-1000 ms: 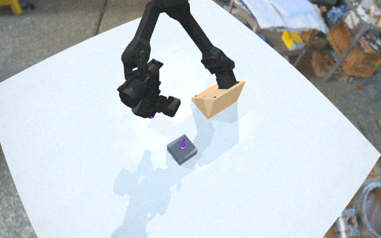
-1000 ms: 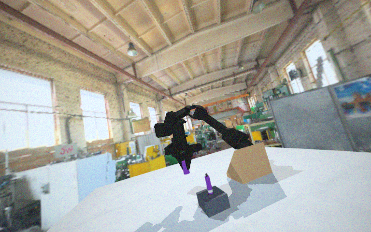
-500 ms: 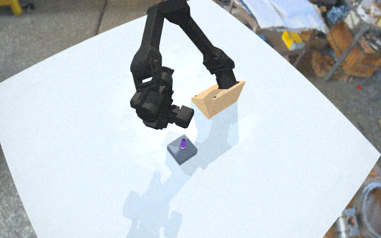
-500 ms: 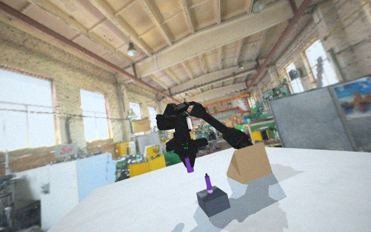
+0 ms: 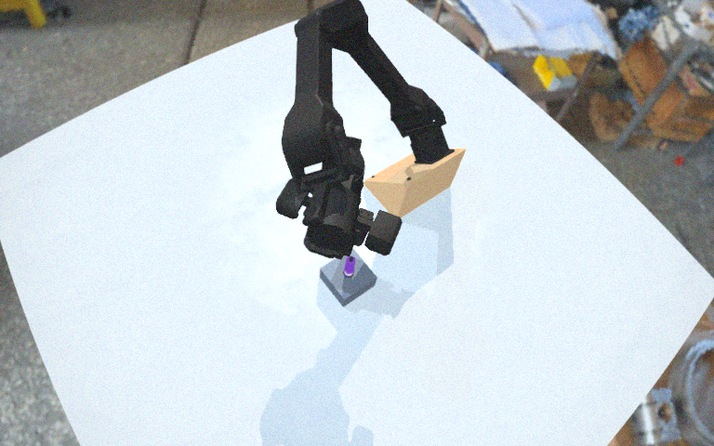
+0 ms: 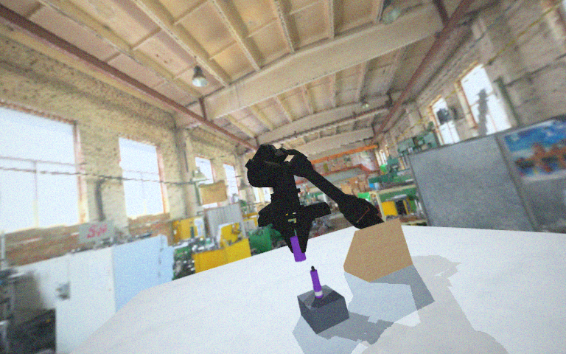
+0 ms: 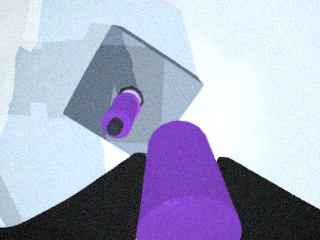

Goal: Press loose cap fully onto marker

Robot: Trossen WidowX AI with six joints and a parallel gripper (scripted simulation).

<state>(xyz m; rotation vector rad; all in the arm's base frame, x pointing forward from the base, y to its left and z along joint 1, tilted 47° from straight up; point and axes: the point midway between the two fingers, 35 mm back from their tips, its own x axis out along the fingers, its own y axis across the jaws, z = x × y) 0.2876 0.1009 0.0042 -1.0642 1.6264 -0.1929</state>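
My gripper tip is 20 mm past the grey holder block, 30 mm to the right of it and 110 mm above it. The rest, counted from my gripper tip: purple cap 10 mm above.
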